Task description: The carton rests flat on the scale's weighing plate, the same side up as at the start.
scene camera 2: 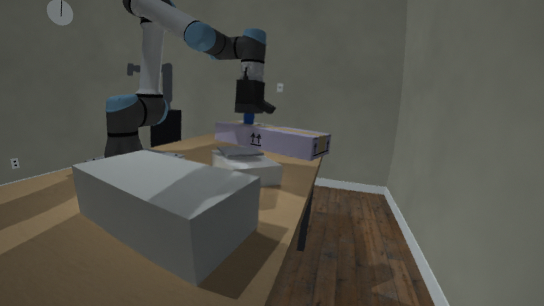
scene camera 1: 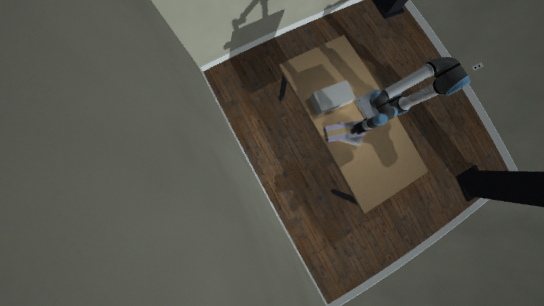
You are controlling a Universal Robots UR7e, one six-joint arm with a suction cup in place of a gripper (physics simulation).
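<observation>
The lilac carton [scene camera 1: 334,133] [scene camera 2: 285,141] with tan tape hangs level under my suction gripper [scene camera 1: 354,131] [scene camera 2: 248,119], arrows pointing up. The blue cup is on its top face, towards one end, so the gripper is shut on the carton. The white scale [scene camera 2: 262,172] with its grey weighing plate [scene camera 2: 240,151] stands on the table. In scene camera 2 the plate's top shows in front of the carton's lower edge. In scene camera 1 the carton and wrist hide part of the scale. Any gap or contact between carton and plate is unclear.
A large light-grey box [scene camera 1: 334,97] [scene camera 2: 165,200] stands on the wooden table [scene camera 1: 385,180] [scene camera 2: 30,222], beside the scale. The arm's base stands on the table's far side. The carton's taped end reaches the table's long edge.
</observation>
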